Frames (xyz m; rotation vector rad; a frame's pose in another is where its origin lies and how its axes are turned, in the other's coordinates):
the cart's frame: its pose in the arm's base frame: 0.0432 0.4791 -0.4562 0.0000 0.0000 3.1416
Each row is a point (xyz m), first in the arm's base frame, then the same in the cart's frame.
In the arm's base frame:
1: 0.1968 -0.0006 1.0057
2: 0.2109 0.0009 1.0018
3: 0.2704 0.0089 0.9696
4: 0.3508 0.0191 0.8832
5: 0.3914 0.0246 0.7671
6: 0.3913 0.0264 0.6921
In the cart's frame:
1: -0.1536 0.4797 1.4619
2: -0.1677 0.4782 1.4580
3: -0.2272 0.4702 1.4258
4: -0.3076 0.4600 1.3394
5: -0.3482 0.4545 1.2233
6: -0.3481 0.4527 1.1483

